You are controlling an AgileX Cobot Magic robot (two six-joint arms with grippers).
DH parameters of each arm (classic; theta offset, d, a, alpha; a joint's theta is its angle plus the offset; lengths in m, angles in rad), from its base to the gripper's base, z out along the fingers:
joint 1: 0 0.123 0 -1.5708
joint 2: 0.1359 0 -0.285 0
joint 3: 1.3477 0 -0.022 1.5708
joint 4: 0 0.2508 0 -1.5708
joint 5: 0 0 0.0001 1.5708
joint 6: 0 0.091 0 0
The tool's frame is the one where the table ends.
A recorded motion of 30 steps. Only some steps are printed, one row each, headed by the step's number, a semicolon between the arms.
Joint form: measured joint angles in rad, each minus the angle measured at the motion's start. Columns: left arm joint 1, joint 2, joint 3, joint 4, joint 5, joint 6; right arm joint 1, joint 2, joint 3, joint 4, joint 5, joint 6.
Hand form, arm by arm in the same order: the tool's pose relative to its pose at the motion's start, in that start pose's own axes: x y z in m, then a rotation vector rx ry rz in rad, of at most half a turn. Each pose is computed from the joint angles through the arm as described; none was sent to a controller.
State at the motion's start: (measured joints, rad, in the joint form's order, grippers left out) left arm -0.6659 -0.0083 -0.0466 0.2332 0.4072 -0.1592; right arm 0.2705 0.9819 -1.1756 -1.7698 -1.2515 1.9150
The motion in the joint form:
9: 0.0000 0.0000 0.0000 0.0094 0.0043 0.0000; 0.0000 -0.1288 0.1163 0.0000 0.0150 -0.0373
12: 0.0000 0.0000 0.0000 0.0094 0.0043 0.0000; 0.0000 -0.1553 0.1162 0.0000 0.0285 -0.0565
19: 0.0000 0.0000 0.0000 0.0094 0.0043 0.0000; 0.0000 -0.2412 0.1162 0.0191 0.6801 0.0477
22: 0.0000 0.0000 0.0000 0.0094 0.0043 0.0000; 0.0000 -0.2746 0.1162 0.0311 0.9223 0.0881
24: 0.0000 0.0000 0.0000 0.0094 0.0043 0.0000; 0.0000 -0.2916 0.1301 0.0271 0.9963 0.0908
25: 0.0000 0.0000 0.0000 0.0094 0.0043 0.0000; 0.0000 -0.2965 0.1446 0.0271 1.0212 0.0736
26: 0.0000 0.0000 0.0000 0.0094 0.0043 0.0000; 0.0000 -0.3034 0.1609 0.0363 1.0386 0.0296
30: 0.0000 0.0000 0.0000 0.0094 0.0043 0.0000; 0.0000 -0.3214 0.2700 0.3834 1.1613 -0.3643
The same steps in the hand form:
9: 0.0003 0.0004 0.0000 -0.0044 0.0037 0.0086; 0.0158 0.0293 -0.0103 0.0153 -0.0093 -0.0489
12: 0.0003 0.0004 0.0000 -0.0044 0.0037 0.0086; 0.0129 0.0362 -0.0136 0.0305 -0.0232 -0.0927
19: 0.0003 0.0004 0.0000 -0.0044 0.0037 0.0086; -0.0176 0.0146 -0.0462 0.6224 -0.3388 -0.0414
22: 0.0003 0.0004 0.0000 -0.0044 0.0037 0.0086; -0.0268 0.0126 -0.0671 0.8265 -0.4857 -0.0110
24: 0.0003 0.0004 0.0000 -0.0044 0.0037 0.0086; -0.0256 0.0129 -0.0740 0.8935 -0.5185 -0.0103
25: 0.0003 0.0004 0.0000 -0.0044 0.0037 0.0086; -0.0222 0.0113 -0.0754 0.9218 -0.5141 -0.0180
26: 0.0003 0.0004 0.0000 -0.0044 0.0037 0.0086; -0.0185 0.0106 -0.0764 0.9471 -0.4993 -0.0433
30: 0.0003 0.0004 0.0000 -0.0044 0.0037 0.0086; 0.0087 -0.0025 -0.0807 1.0797 -0.4742 -0.0373

